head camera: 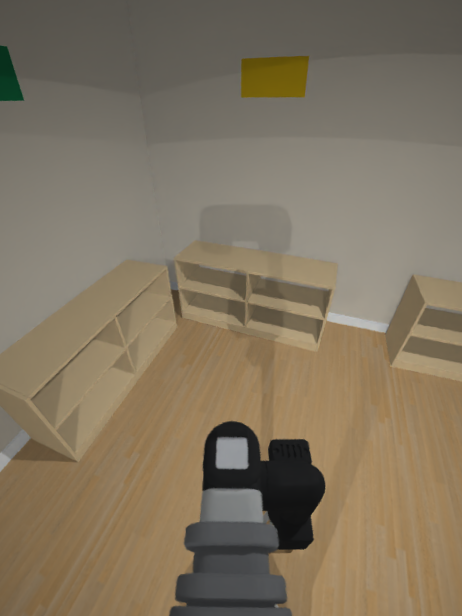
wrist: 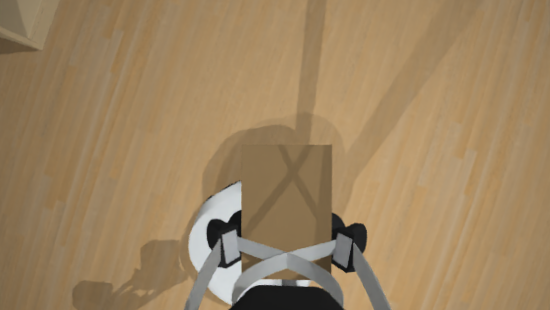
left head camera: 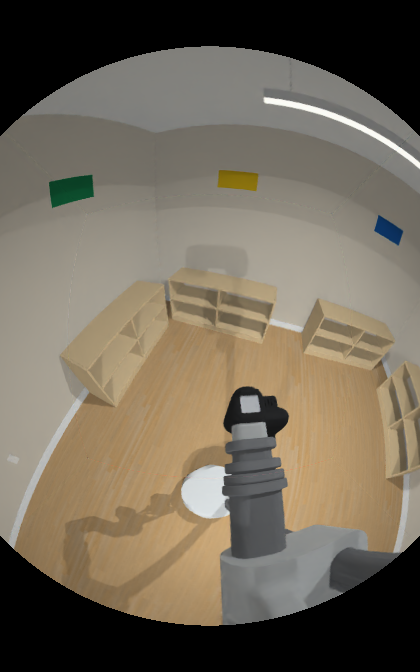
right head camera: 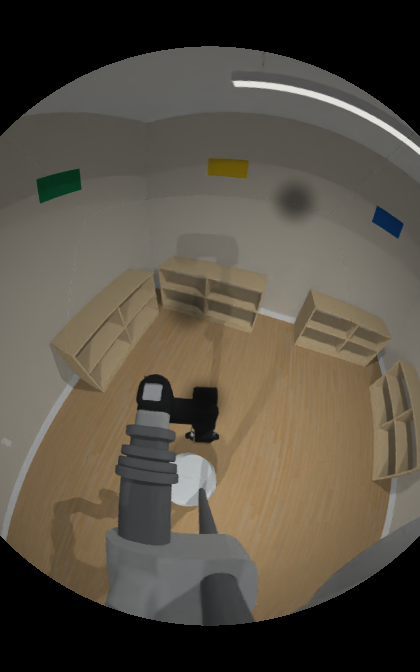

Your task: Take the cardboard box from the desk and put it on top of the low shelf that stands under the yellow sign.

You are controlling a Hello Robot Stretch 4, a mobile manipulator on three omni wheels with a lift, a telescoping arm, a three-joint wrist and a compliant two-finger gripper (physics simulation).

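Places are measured from the robot's base along level axes (x right, y ahead, z up), in metres.
Where they show: gripper, fingertip midpoint: (wrist: 286, 230).
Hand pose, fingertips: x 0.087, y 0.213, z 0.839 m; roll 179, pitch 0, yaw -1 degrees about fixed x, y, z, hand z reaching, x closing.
Note:
After its pixels a point has its place.
The brown cardboard box (wrist: 286, 195) @(x 0.086, y 0.247, z 0.883 m) is held between the two fingertips of my gripper (wrist: 286, 230) @(x 0.087, y 0.213, z 0.839 m) in the wrist view, above the floor and partly over the round white base. My gripper is shut on it. In the head views the wrist and gripper body hide the box. The low shelf (head camera: 260, 260) @(x 0.203, y 1.929, z 0.583 m) (left head camera: 225, 283) (right head camera: 215, 270) stands against the wall under the yellow sign (head camera: 274, 77) @(x 0.244, y 2.154, z 1.724 m) (left head camera: 238, 180) (right head camera: 228, 168), ahead of the gripper and apart from it. A shadow falls on its top and on the wall behind.
A second low shelf (head camera: 75, 330) @(x -0.859, y 1.120, z 0.583 m) (left head camera: 112, 320) (right head camera: 102, 307) stands at the left, near the green sign (left head camera: 71, 190) (right head camera: 59, 185). A third shelf (head camera: 445, 294) @(x 1.404, y 1.483, z 0.583 m) (left head camera: 356, 318) (right head camera: 350, 308) stands to the right, and a fourth (left head camera: 400, 420) (right head camera: 394, 425) at the far right. The round white base (left head camera: 205, 492) (right head camera: 192, 480) is below the arm.

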